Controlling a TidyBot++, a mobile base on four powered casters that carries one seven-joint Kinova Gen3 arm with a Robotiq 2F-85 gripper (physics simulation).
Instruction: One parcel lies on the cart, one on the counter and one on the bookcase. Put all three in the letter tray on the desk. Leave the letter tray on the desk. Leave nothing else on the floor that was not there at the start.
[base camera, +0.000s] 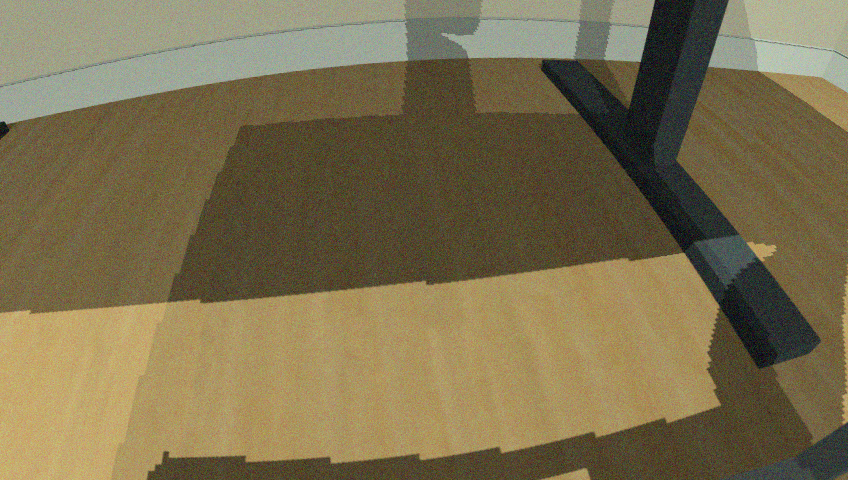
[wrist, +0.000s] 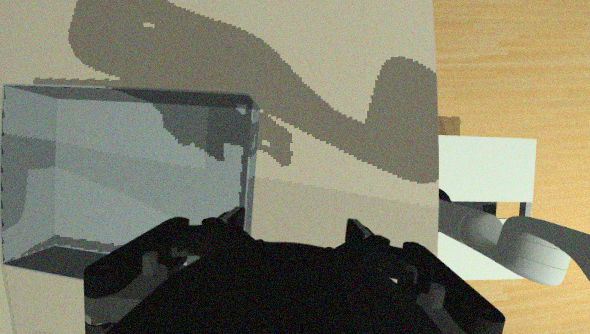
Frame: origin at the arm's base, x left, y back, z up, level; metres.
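Where they show: gripper, fingertip midpoint: (wrist: 295, 224).
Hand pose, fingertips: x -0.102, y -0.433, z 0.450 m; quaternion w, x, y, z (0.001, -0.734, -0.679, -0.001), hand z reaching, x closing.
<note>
After its pixels a point has its place.
The letter tray (wrist: 150, 175) @[x -0.127, y -0.663, z 0.326 m], a blue-grey open box with upright walls, stands on the pale desk top (wrist: 350, 40) @[x -0.336, y -0.359, z 0.324 m] at the left of the wrist view. Bare tray bottom with shadows shows inside it; its near right corner is hidden behind the gripper. My gripper (wrist: 295, 224) @[x -0.102, y -0.433, z 0.450 m] is open and empty, above the desk top, with its left finger over the tray's right wall and its right finger over bare desk. No parcel shows in either view. The cart, the counter and the bookcase cannot be made out.
The desk's right edge shows in the wrist view, with my white base (wrist: 485, 167) @[x -0.147, y 0.200, z -0.014 m] and a grey arm section (wrist: 535, 250) @[x -0.015, y -0.032, z 0.315 m] beyond it. In the base camera a dark upright leg (base camera: 672, 77) @[x -0.345, y -0.575, z -0.237 m] stands on a long foot (base camera: 714, 220) at the right, before the wall's skirting (base camera: 327, 50) @[x 0.121, y -0.999, z -0.359 m].
</note>
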